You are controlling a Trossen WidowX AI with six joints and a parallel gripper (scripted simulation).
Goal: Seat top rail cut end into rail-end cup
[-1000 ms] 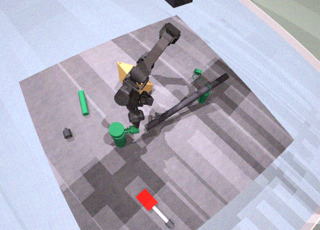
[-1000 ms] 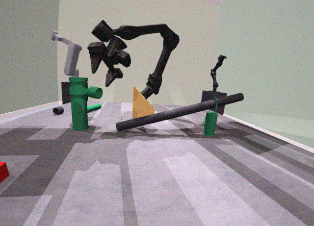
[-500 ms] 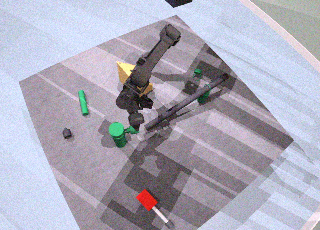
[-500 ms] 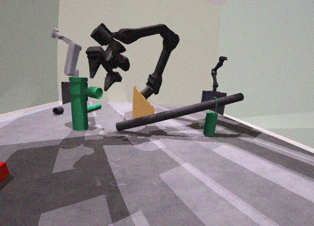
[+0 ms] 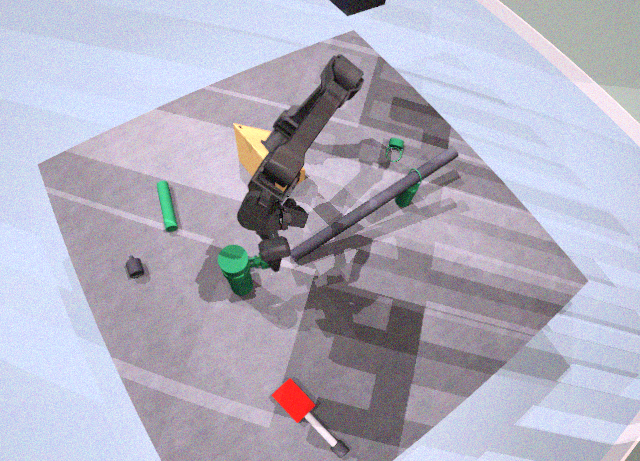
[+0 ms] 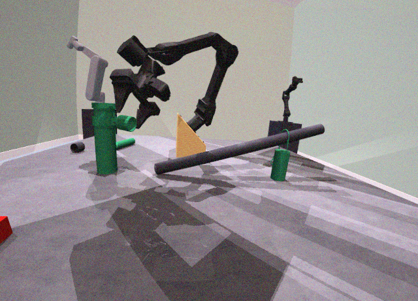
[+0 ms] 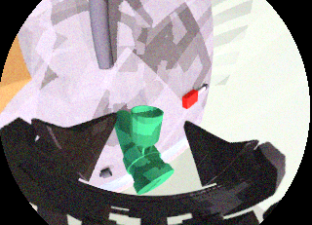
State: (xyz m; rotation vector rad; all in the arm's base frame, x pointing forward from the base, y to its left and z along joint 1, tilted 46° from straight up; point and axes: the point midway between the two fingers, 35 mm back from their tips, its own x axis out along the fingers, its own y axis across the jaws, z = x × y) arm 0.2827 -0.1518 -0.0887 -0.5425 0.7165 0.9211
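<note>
The green rail-end cup is 1 cm behind my gripper tip, 2 cm to the right of it and 1 cm below it. Also, from my gripper tip: small green post 46 cm to the left, 5 cm below; then green cylinder 35 cm behind, 16 cm to the right, 14 cm below; then small dark cylinder 24 cm behind, 31 cm to the right, 14 cm below.
</note>
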